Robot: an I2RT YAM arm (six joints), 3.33 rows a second.
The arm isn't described. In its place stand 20 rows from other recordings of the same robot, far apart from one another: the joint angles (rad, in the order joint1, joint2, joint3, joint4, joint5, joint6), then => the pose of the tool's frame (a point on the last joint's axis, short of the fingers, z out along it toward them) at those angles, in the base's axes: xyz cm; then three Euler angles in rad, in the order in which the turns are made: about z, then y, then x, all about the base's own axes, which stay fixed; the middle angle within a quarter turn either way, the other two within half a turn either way.
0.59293 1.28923 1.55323 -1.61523 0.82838 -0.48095 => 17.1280 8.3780 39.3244 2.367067 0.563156 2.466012
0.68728 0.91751 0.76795 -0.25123 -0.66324 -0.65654 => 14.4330 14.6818 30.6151 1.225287 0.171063 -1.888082
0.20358 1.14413 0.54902 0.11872 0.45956 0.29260 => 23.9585 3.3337 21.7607 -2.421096 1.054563 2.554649
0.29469 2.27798 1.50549 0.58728 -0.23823 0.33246 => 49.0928 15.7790 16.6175 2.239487 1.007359 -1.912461
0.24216 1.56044 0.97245 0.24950 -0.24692 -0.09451 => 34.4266 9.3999 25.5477 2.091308 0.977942 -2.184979
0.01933 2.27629 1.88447 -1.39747 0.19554 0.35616 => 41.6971 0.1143 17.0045 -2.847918 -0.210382 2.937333
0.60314 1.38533 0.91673 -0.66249 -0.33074 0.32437 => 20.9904 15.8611 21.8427 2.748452 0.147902 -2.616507
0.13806 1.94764 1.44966 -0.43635 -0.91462 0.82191 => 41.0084 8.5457 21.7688 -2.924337 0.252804 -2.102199
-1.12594 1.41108 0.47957 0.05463 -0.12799 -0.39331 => 10.8347 -21.6714 12.9291 -2.331263 0.398661 2.545147
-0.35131 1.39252 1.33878 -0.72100 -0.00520 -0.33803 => 28.1151 -10.2848 34.3403 -3.001187 0.737902 2.809769
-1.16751 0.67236 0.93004 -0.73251 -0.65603 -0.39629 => 6.9413 -10.7352 35.1655 -2.301752 0.992907 2.295899
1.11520 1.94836 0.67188 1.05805 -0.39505 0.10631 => 14.1755 32.0449 11.8691 1.772722 0.050882 -1.772426
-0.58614 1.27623 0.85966 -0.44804 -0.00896 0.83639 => 21.9112 -14.5103 23.8479 -1.592057 0.577048 2.708820
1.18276 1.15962 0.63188 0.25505 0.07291 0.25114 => 10.1466 24.1376 25.4465 1.935101 0.445437 -1.873028
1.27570 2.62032 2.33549 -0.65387 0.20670 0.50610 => 17.1378 53.8675 14.5895 2.331622 0.373135 -2.582933
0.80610 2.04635 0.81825 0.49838 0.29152 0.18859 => 25.6809 25.2890 6.5552 2.464019 0.777706 -2.681824
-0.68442 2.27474 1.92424 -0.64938 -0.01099 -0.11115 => 38.8261 -31.6315 19.4758 -2.486354 0.439646 2.764597
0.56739 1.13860 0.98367 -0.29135 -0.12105 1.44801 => 21.6420 14.3021 32.7509 -2.737273 0.761832 -2.204505
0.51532 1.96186 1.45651 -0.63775 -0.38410 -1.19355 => 34.8820 21.2891 19.4096 1.305893 0.150512 -2.593020
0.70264 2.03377 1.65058 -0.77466 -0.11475 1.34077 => 32.6629 28.1935 21.3585 -2.570277 0.232333 -2.779172
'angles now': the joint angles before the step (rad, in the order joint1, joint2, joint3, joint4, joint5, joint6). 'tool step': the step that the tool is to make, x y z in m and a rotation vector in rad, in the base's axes. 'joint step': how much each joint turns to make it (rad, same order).
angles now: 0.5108, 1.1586, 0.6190, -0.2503, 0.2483, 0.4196
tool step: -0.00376, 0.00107, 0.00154, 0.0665, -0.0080, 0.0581
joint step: 0.0000, -0.0282, -0.0203, 0.0319, -0.0793, -0.0016
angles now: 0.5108, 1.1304, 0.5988, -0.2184, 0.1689, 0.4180
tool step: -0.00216, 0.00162, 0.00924, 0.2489, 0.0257, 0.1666
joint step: -0.0366, -0.0413, -0.0154, 0.0692, -0.3045, 0.0455
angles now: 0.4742, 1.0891, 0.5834, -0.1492, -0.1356, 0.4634
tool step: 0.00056, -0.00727, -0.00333, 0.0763, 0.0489, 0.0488
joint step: -0.0506, -0.0040, -0.0149, 0.0021, -0.1337, 0.0105
